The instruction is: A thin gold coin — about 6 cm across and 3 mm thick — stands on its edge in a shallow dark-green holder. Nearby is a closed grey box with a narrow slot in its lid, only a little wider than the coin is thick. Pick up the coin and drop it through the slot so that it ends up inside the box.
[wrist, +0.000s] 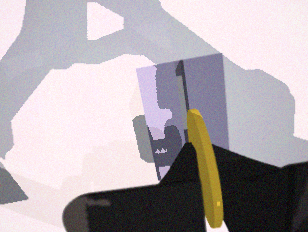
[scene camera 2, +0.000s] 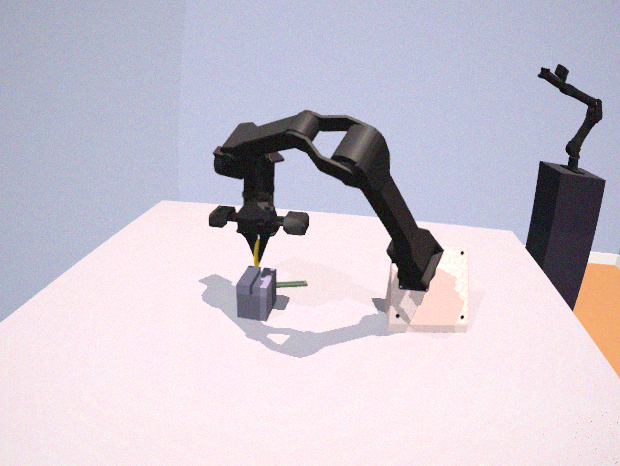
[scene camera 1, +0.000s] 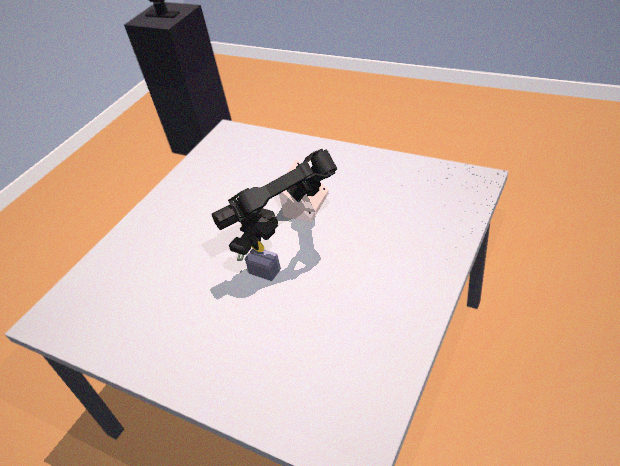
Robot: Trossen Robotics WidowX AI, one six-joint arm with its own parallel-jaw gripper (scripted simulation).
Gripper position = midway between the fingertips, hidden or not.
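Note:
My gripper (scene camera 2: 258,261), (wrist: 194,149), (scene camera 1: 257,249). Gripper holding a thin gold coin (wrist: 198,135).

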